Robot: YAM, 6 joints.
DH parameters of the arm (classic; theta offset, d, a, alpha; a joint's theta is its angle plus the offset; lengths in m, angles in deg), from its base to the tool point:
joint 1: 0 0.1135 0.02 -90
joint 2: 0 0 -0.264 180
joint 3: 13.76 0 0.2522 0
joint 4: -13.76 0 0.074 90
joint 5: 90 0 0 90
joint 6: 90 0.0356 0 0
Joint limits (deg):
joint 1: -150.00..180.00
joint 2: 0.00..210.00
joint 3: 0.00..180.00
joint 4: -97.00..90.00
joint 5: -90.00..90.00
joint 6: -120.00..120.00
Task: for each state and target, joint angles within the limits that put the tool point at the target. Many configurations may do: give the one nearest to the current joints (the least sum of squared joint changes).
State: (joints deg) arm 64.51 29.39 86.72 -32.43 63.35 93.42
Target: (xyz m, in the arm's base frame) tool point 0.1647 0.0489 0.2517
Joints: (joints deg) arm 27.16 53.74 39.65 -40.10 62.81 93.42
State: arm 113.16 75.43 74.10 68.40 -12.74 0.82
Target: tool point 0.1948 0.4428 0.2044
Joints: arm 65.63 124.37 75.71 57.74 -8.45 0.82
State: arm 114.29 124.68 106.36 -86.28 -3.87 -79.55
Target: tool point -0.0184 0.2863 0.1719
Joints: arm 93.53 115.41 77.77 -97.00 -1.20 -79.55
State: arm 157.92 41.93 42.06 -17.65 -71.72 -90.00
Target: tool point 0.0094 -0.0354 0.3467
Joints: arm 171.61 1.55 42.32 -26.82 -70.95 -90.00
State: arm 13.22 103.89 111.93 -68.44 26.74 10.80
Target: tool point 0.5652 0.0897 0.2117
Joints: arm 10.37 146.69 138.33 -32.89 22.36 10.80
